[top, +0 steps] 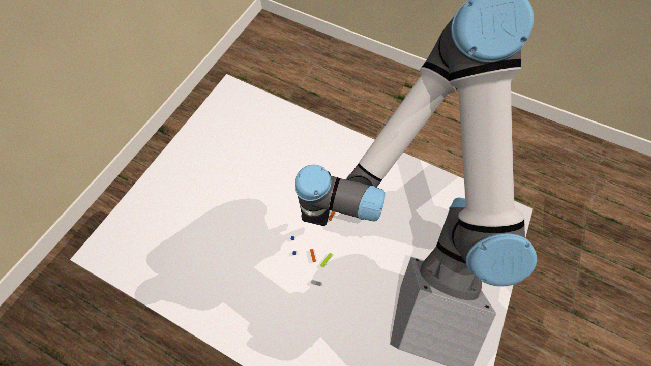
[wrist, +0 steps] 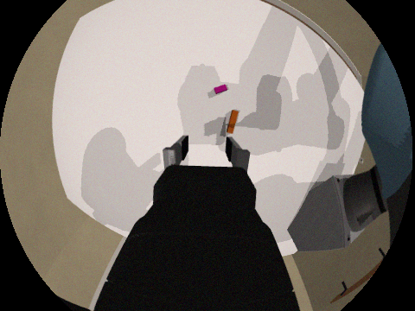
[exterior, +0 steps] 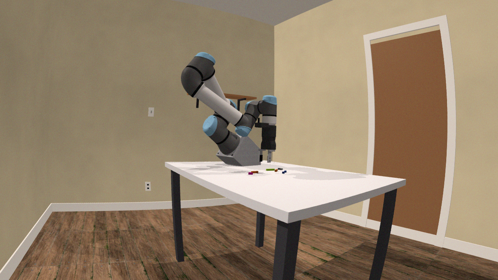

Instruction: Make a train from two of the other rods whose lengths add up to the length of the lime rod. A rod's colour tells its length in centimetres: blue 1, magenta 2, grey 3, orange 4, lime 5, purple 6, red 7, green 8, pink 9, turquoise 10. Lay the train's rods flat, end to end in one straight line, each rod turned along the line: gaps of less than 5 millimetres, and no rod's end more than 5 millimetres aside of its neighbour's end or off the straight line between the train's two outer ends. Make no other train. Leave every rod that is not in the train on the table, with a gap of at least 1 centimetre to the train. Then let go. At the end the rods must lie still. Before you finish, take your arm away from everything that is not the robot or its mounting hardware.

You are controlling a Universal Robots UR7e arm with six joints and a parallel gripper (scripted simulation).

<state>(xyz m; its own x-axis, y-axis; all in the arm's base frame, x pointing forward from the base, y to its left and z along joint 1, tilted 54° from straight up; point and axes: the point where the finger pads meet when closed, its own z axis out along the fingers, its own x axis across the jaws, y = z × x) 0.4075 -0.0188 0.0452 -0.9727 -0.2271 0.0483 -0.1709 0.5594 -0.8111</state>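
The magenta rod is 10 mm behind my hand, 90 mm to the right of it and 70 mm below it. Also, from my hand: lime rod (80 mm behind, 110 mm to the left, 70 mm below); grey rod (80 mm behind, 190 mm to the left, 70 mm below).
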